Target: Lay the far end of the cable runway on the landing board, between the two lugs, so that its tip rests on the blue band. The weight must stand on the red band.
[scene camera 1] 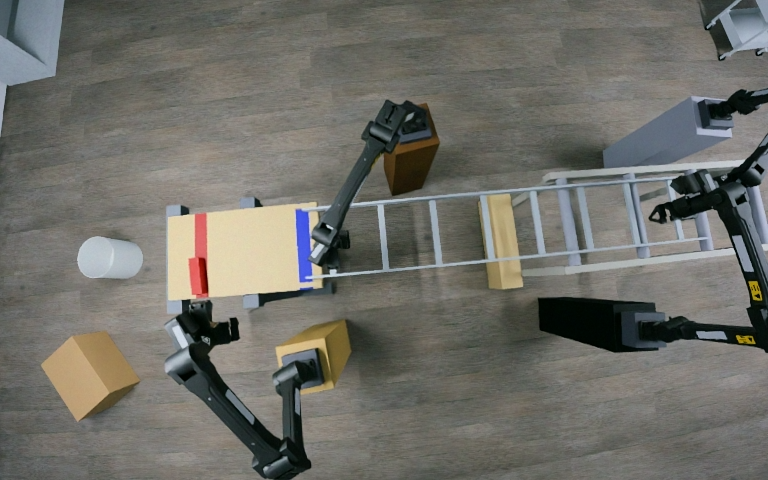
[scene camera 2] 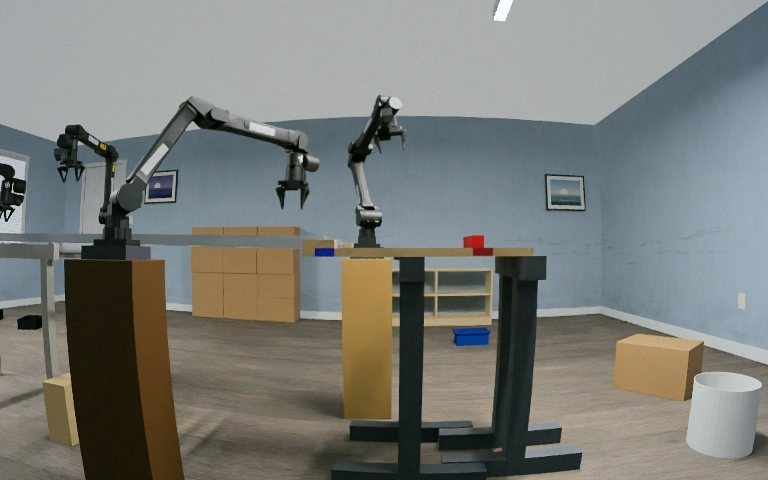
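Note:
The cable runway [scene camera 1: 434,232] [scene camera 2: 226,240] reaches the landing board [scene camera 1: 254,249] [scene camera 2: 441,251]; its rail ends show over the blue band [scene camera 1: 303,243] [scene camera 2: 323,251]. A yellowish lug [scene camera 2: 320,244] partly hides the tip, so contact cannot be told. The red weight [scene camera 1: 197,276] [scene camera 2: 473,241] stands on the red band [scene camera 1: 201,234] [scene camera 2: 481,251]. The brown-pedestal arm's gripper [scene camera 2: 292,207] is open above the runway. The yellow-pedestal arm's gripper [scene camera 1: 218,327] [scene camera 2: 391,149] is open beside the board. At right in scene camera 1, another gripper [scene camera 1: 652,215] hangs over the runway. Two grippers show at left in scene camera 2, one open [scene camera 2: 70,178].
A pale frame with rollers [scene camera 1: 566,269] carries the runway's near part. A yellow block [scene camera 1: 502,273] [scene camera 2: 59,413] stands under it. Brown [scene camera 1: 413,166] [scene camera 2: 101,350], yellow [scene camera 1: 338,350] [scene camera 2: 366,339], black [scene camera 1: 583,322] and grey [scene camera 1: 656,138] pedestals flank it. A carton [scene camera 1: 90,373] [scene camera 2: 651,367] and white bin [scene camera 1: 110,258] [scene camera 2: 723,416] stand beyond the board.

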